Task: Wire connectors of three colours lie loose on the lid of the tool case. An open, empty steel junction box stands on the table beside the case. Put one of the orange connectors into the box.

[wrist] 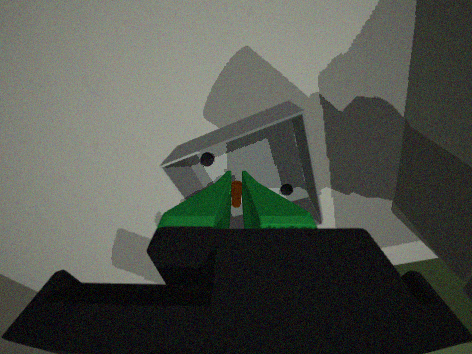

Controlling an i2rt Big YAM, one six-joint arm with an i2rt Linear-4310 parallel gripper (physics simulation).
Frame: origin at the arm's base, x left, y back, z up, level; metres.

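Seen in the pictures: gripper, fingertip midpoint: [236,177].
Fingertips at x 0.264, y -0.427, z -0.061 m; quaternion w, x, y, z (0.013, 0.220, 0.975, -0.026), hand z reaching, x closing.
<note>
Pixels of each thing's middle, then the offset from my fingertips to it. Level surfaces: height alone.
- orange connector, body centre: [236,194] dz +0.011, dx +0.004, dy +0.008 m
- steel junction box, body centre: [249,184] dz -0.008, dx -0.004, dy +0.016 m
- pale table, its level: dz -0.027 m
My gripper [236,177] has green fingers and is shut on an orange connector [236,194], which shows as a narrow orange piece between them. The steel junction box [240,131] is open at the top and stands tilted across the middle of the view, with two dark round spots inside it. The fingers and connector are over the near part of the box as seen from here; their height above it is hard to tell. The near wall of the box is hidden behind the fingers and the black gripper body. The tool case's lid and the loose connectors cannot be made out.
The box stands on a pale table [90,100]. Shadows fall on the table around the box. A large dark surface [445,75] rises along the right edge, and a green patch [430,285] shows at the lower right.
</note>
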